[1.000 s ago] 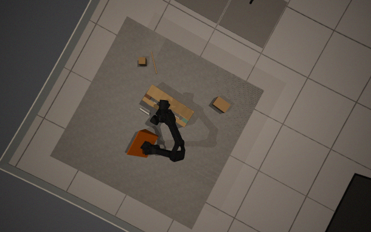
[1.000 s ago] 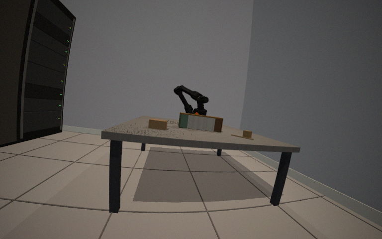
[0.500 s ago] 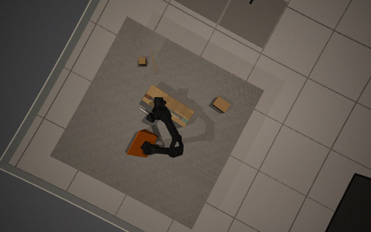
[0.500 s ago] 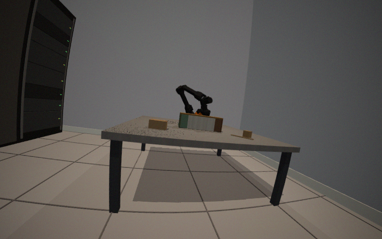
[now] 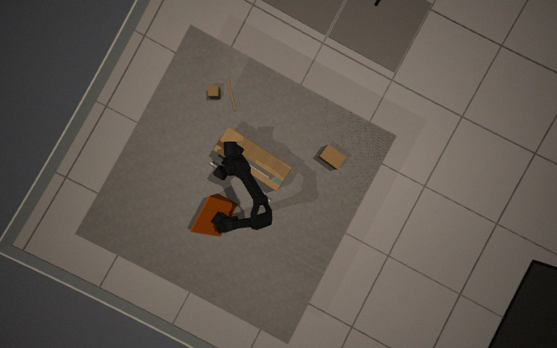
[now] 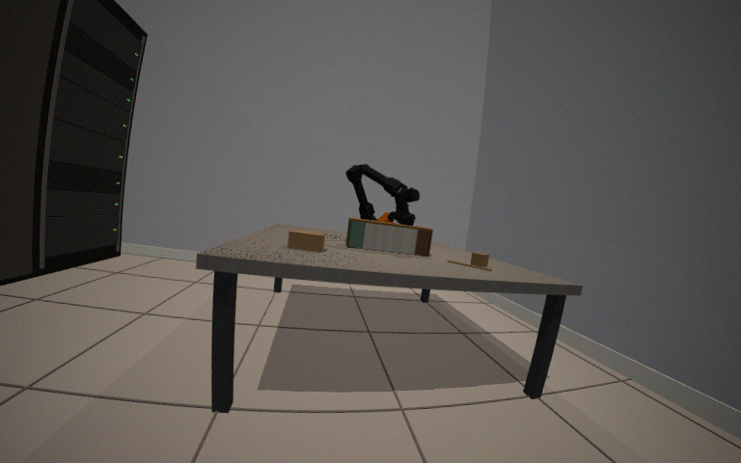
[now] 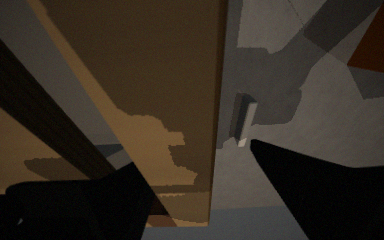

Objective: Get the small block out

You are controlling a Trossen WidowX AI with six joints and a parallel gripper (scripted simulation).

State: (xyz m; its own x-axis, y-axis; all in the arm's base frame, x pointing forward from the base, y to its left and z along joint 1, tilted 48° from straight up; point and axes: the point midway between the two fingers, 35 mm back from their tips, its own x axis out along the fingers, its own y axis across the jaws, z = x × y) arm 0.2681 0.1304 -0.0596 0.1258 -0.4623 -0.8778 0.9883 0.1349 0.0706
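The small dark block lies 5 cm below my gripper tip, 4 cm to the left of it and 1 cm ahead of it. From my gripper tip the other things lie so: thin wooden stick (31 cm ahead, 21 cm to the left, 8 cm below); clear-fronted box (11 cm to the right, 4 cm ahead, 2 cm below); small tan cube (28 cm to the left, 25 cm ahead, 6 cm below).
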